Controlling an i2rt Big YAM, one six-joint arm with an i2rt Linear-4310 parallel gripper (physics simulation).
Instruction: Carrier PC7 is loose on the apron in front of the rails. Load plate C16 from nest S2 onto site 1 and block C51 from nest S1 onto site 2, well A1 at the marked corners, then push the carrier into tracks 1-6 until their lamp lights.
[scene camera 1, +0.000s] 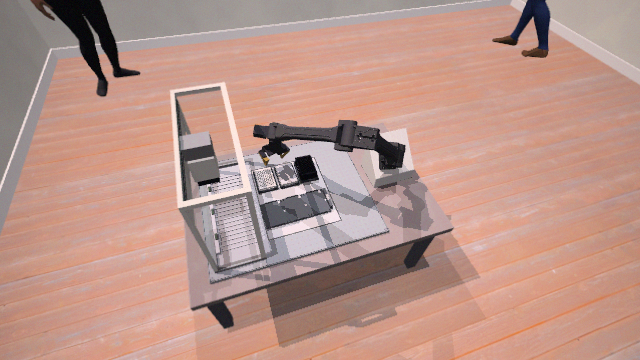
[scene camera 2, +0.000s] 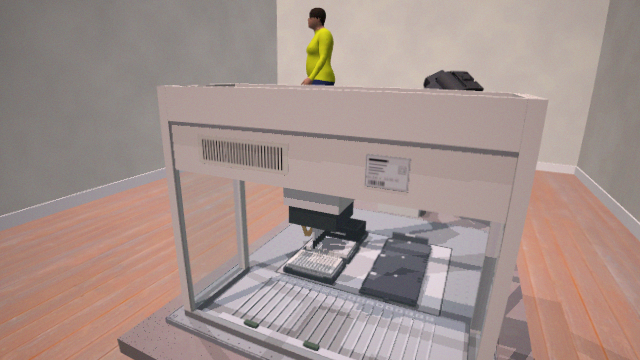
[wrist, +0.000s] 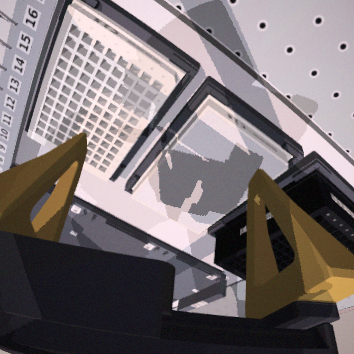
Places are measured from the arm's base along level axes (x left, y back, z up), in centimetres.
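Where they show: gripper, fingertip midpoint: (scene camera 1: 273, 161) (scene camera 2: 309, 230) (wrist: 172, 158).
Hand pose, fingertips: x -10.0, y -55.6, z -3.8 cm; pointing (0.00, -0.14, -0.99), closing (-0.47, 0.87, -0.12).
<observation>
After its pixels a point has its place.
My gripper (scene camera 1: 276, 158) @(z -3.8, x -10.0, y -55.6 cm) (wrist: 172, 158) @(z -3.8, x -10.0, y -55.6 cm) is open and empty above the row of nests; its fingers stand either side of the middle plate in the wrist view. Plate C16 (scene camera 1: 286, 174) @(z -9.3, x -5.1, y -49.9 cm) (scene camera 2: 340, 245) (wrist: 205, 165) @(z -9.3, x -7.5, y -51.1 cm), flat and pale, sits in the middle nest under shadow. Block C51 (scene camera 1: 306, 168) @(z -7.2, x -5.6, y -39.5 cm) (wrist: 230, 252) @(z -6.8, x -3.4, y -43.3 cm), black and taller, sits in the nest nearest the arm base, partly behind the right finger in the wrist view. Carrier PC7 (scene camera 1: 297, 207) @(z -10.9, x 14.6, y -47.4 cm) (scene camera 2: 397, 272) @(z -10.8, x 15.3, y -51.9 cm) (wrist: 120, 232) @(z -10.9, x 9.3, y -49.5 cm) is a dark flat slab lying beside the nests, in front of the rails (scene camera 1: 235, 230) (scene camera 2: 320, 320).
A white gridded plate (scene camera 1: 265, 179) @(z -9.4, x -3.7, y -60.6 cm) (scene camera 2: 315, 264) (wrist: 107, 95) @(z -9.5, x -6.6, y -60.4 cm) fills the nest nearest the rails. A tall open-topped enclosure (scene camera 1: 237, 135) @(z 36.0, x 12.2, y -67.3 cm) (scene camera 2: 350, 110) @(z 33.5, x 17.6, y -87.9 cm) stands around the rails, with a grey box-shaped head (scene camera 1: 202, 169) @(z 23.8, x 15.0, y -82.1 cm) (scene camera 2: 320, 200) @(z 20.0, x 13.2, y -87.9 cm) hanging inside. Printed track numbers (wrist: 15, 85) @(z -11.9, x 0.4, y -67.5 cm) run along the rail ends.
</observation>
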